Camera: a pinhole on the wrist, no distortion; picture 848 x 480 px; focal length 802.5 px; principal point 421.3 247.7 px. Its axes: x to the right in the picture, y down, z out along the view. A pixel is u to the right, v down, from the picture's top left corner.
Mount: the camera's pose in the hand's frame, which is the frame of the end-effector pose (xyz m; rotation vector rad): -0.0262 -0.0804 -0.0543 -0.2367 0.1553 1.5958
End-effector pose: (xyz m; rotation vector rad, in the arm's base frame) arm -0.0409 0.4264 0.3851 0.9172 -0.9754 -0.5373
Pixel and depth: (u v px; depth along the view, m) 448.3 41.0 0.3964
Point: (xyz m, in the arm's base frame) -0.3056 0.2684 0.5209
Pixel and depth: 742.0 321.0 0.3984
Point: -0.3392 0.4627 0.5605
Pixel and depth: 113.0 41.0 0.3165
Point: -0.2713 0.2166 0.3754
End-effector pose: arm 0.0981 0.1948 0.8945 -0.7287 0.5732 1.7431
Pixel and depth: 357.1 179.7 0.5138
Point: 0.0080 0.5032 1.2173
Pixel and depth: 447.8 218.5 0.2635
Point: 0.0741 0.3145 1.0550
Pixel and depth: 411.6 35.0 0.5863
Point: -0.0792 0.6053 1.1878
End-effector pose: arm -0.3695 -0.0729 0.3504 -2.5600 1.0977 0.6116
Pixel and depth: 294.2 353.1 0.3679
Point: -0.4751 0.1482 0.1278
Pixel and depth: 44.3 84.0 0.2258
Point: -0.3216 0.0855 0.1902
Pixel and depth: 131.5 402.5 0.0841
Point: -0.3408 0.0297 0.3521
